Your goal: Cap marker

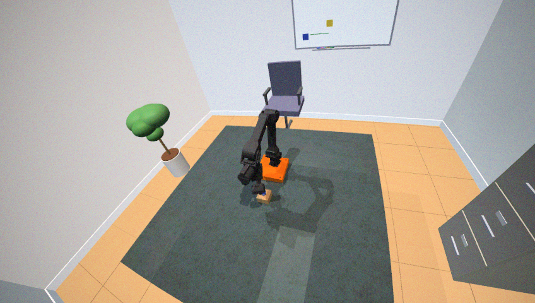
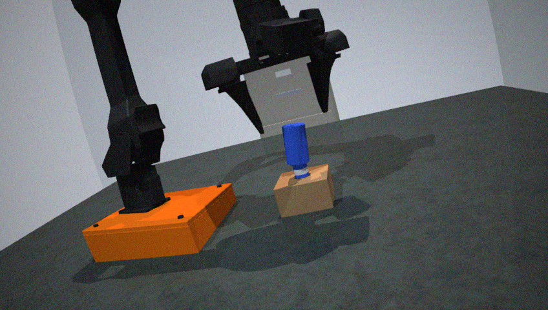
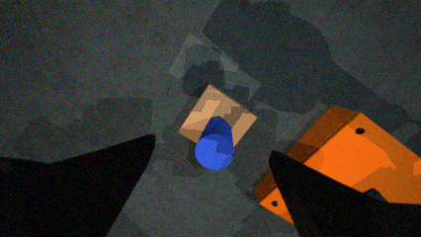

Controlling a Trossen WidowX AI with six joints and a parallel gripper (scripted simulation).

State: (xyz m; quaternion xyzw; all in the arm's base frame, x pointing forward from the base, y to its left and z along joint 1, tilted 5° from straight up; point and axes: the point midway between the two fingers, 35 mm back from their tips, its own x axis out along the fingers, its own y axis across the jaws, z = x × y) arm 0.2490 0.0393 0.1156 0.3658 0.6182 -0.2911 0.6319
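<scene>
My gripper tip is 1 cm past the blue cap and 3 cm above it. Also, from my gripper tip: tan holder block (1 cm behind, 9 cm below); then white band (1 cm behind, 6 cm below).
</scene>
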